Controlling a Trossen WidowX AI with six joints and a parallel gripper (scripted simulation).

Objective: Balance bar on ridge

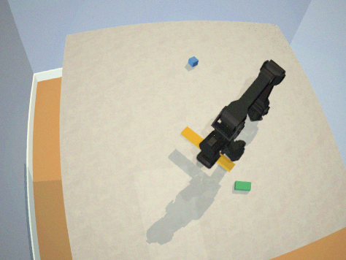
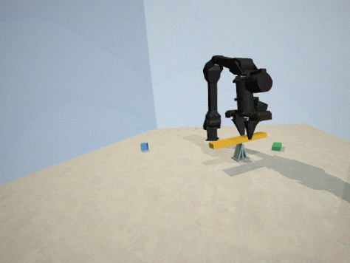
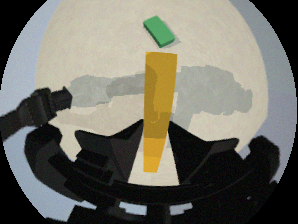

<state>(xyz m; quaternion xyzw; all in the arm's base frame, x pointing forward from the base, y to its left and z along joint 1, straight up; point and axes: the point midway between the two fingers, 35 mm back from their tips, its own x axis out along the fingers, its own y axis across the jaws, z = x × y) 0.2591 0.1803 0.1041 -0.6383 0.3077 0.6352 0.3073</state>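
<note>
Right now the yellow bar is 20 mm to the right of my gripper tip and 20 mm ahead of it. The rest, counted from my gripper tip: blue cube (490 mm to the right, 50 mm below, 50 mm behind); green block (130 mm to the left, 100 mm behind, 60 mm below).
</note>
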